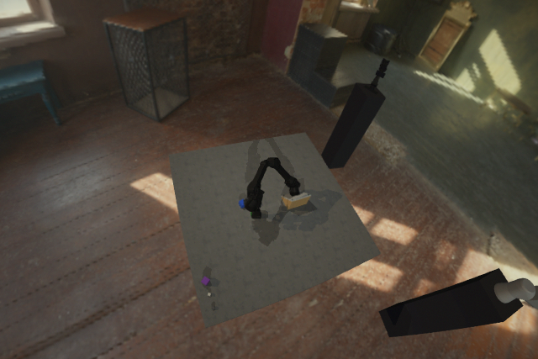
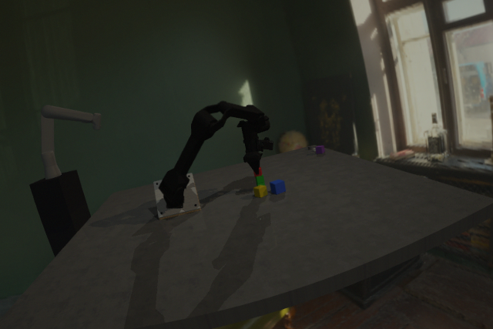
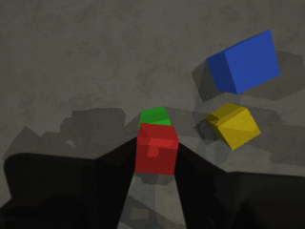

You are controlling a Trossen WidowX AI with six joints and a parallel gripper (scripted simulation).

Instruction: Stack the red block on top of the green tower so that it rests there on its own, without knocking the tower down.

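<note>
The red block is 10 mm above my gripper tip. Also, from my gripper tip: yellow block (10 mm behind, 90 mm to the right, 50 mm below); then purple block (380 mm ahead, 400 mm to the left, 50 mm below); then blue block (60 mm ahead, 90 mm to the right, 50 mm below).
</note>
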